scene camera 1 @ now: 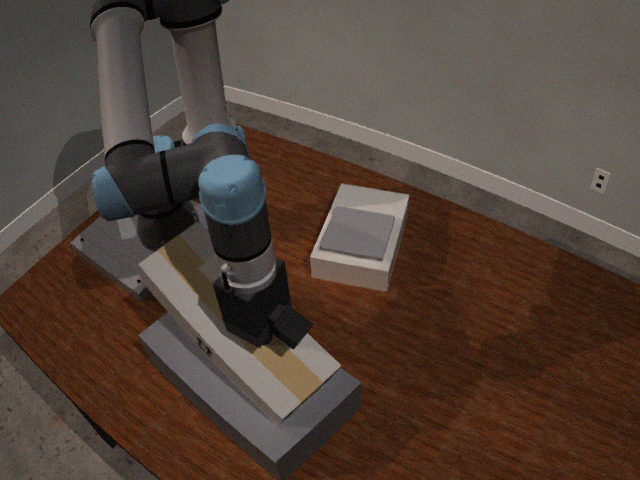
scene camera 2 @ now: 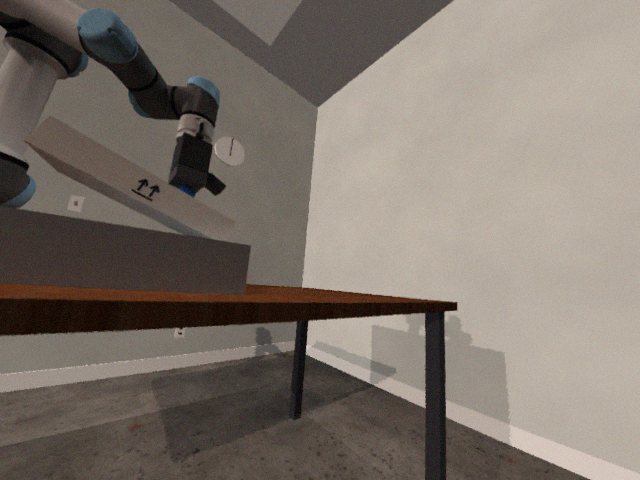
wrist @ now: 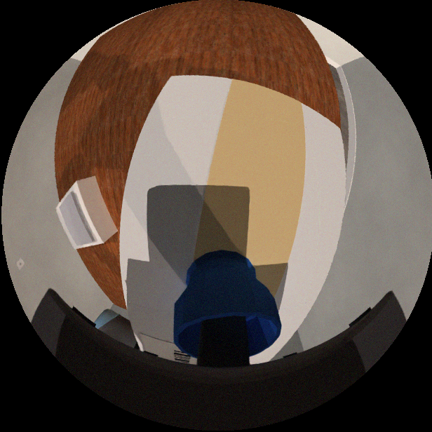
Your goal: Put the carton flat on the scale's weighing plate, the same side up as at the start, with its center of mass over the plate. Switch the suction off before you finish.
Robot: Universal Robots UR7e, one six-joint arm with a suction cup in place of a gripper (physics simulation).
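Places are measured from the arm's base along level axes (x left, y down, z back), in millimetres.
Pixels of known places: arm's base, origin of its link: [scene camera 1: 168, 228].
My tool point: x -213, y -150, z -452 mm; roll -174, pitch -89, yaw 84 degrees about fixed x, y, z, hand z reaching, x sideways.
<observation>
Ahead of a thing's pixels: the offset from my tool point to its top centre. Level surfaces: height alone.
The long white carton [scene camera 1: 281, 369] [scene camera 2: 103, 165] [wrist: 272, 150], with a tan tape strip along its top, hangs tilted from my suction cup [scene camera 1: 264, 341] [scene camera 2: 187, 192] [wrist: 227, 310]. Its end toward the robot base is raised well above the grey block @(dz +52, dx -13, dy +84 mm) [scene camera 1: 222, 392] [scene camera 2: 124, 258]. Its other end is low, at or just above the block top; contact is hard to tell. The arrows on its side point up. The cup sits on the top face, nearer the low end. The white scale @(dz +56, dx +414, dy +105 mm) [scene camera 1: 351, 272] [wrist: 104, 212] with its grey weighing plate @(dz +45, dx +376, dy +105 mm) [scene camera 1: 357, 232] [wrist: 77, 220] stands apart from the carton.
The wooden table @(dy +183 mm) [scene camera 1: 465, 335] [scene camera 2: 330, 299] [wrist: 200, 40] carries the block, the scale and the arm's grey base plate [scene camera 1: 105, 248]. In scene camera 1 the scale stands to the right of the arm. Walls rise behind the table.
</observation>
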